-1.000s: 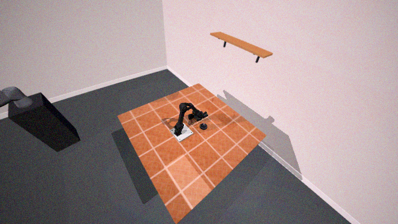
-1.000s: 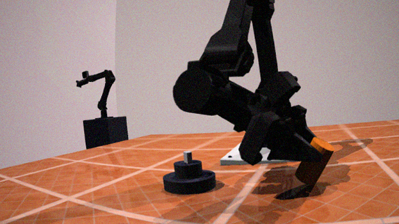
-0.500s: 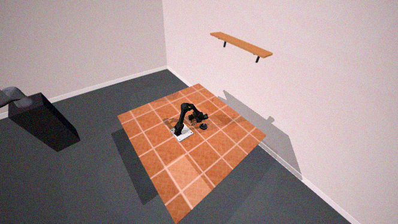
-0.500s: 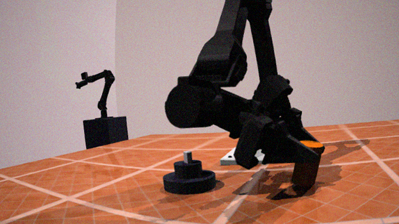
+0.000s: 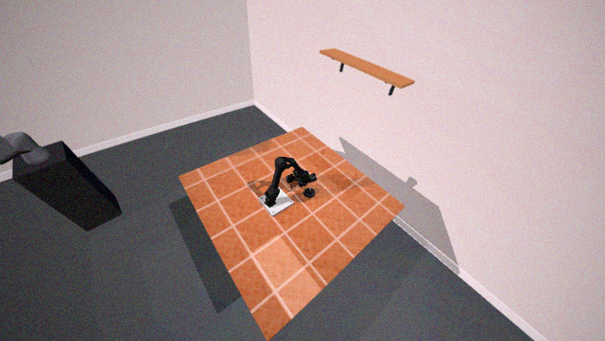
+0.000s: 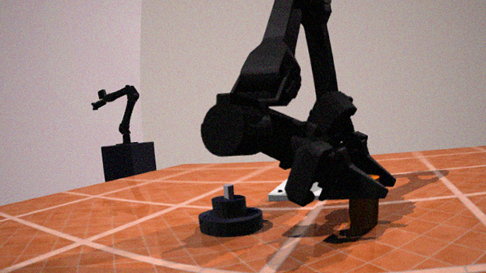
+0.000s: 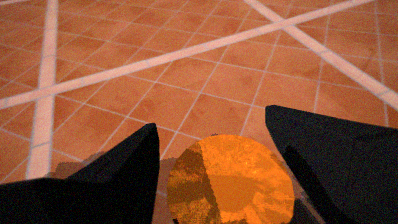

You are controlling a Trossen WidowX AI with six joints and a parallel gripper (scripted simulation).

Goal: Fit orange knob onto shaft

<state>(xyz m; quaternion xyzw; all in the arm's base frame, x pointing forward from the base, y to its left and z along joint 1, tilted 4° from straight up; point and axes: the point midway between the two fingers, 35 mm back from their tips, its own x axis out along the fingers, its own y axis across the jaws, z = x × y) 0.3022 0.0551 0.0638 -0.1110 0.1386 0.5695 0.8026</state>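
My gripper tip is 1 cm past the orange knob and 4 cm to the left of it. The rest, counted from my gripper tip: round pedestal: 2 cm behind, 21 cm to the right, 2 cm below.
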